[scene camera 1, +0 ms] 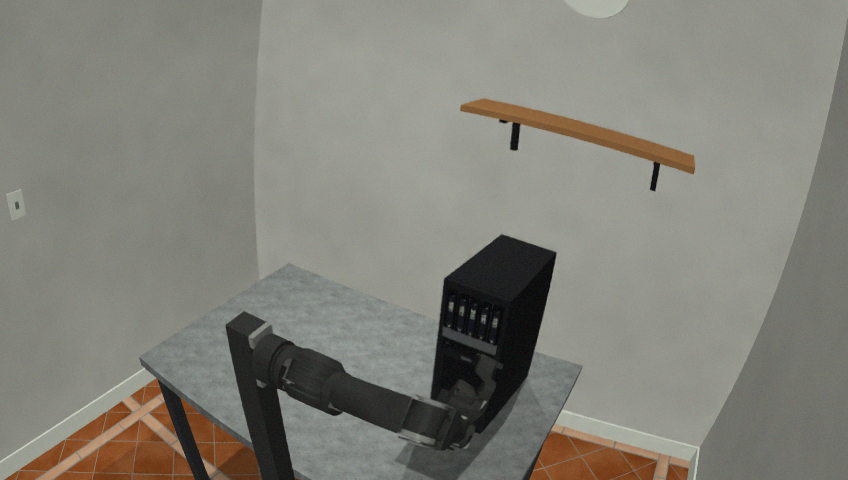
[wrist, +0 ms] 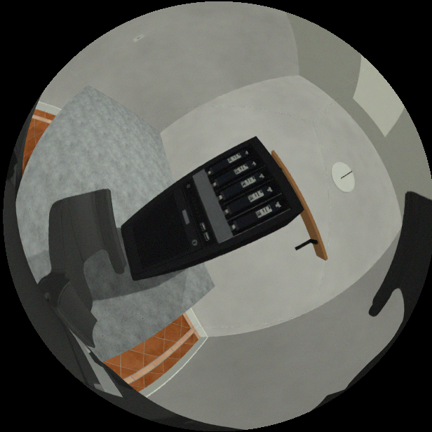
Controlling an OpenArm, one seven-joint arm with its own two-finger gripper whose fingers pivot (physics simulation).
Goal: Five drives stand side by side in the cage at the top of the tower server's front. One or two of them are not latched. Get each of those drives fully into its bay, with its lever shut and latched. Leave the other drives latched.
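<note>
The black tower server (scene camera 1: 501,266) (wrist: 159,235) stands upright on the table. Five dark drives with pale labels sit side by side in its top front cage. The leftmost drive (scene camera 1: 451,311) (wrist: 231,161) and the rightmost drive (scene camera 1: 495,327) (wrist: 256,216) bound the row. No lever visibly swings out in either view; small differences in seating or latching are too fine to tell. My gripper (scene camera 1: 480,385) (wrist: 232,254) is open and empty, its fingers wide apart. It is in front of the tower's lower front, below the cage, in the scene view.
The grey table (scene camera 1: 333,315) (wrist: 100,145) carries the tower. A grey strip (scene camera 1: 470,340) (wrist: 212,206) crosses the tower's front below the drives, with a recessed lower front beneath. A wooden shelf (scene camera 1: 583,130) (wrist: 300,197) is on the wall behind. The arm reaches across the table's front part.
</note>
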